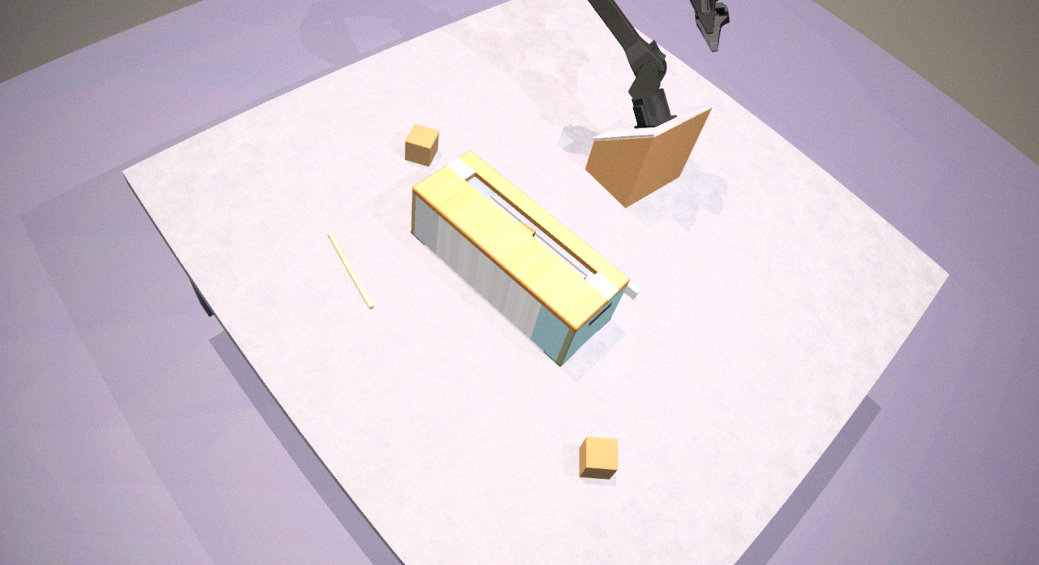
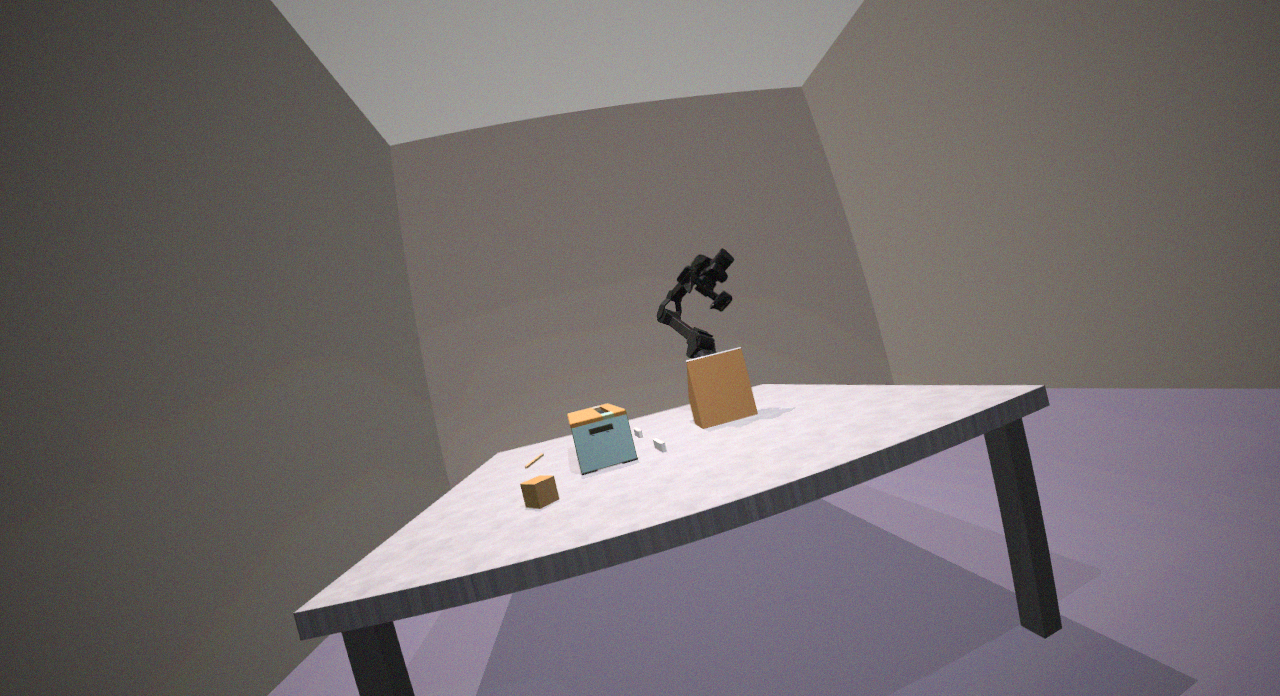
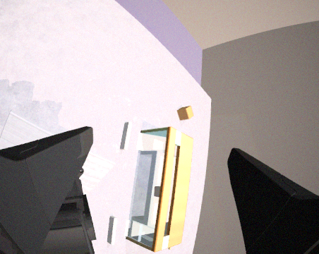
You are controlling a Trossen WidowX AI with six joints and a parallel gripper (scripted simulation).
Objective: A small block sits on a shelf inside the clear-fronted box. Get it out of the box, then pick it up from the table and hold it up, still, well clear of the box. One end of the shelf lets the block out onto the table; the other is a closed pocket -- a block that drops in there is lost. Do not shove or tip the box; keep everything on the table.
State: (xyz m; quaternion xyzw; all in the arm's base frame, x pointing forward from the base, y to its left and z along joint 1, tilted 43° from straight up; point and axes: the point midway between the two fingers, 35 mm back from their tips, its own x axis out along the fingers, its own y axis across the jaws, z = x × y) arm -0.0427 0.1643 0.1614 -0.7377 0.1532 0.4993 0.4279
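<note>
The orange block lies 380 mm ahead of my gripper tip, 300 mm below it and 10 mm to the left of it. From my gripper tip the other things lie so: thin stick 640 mm ahead, 380 mm below, 140 mm to the right; long box 360 mm ahead, 320 mm below, 20 mm to the left.
</note>
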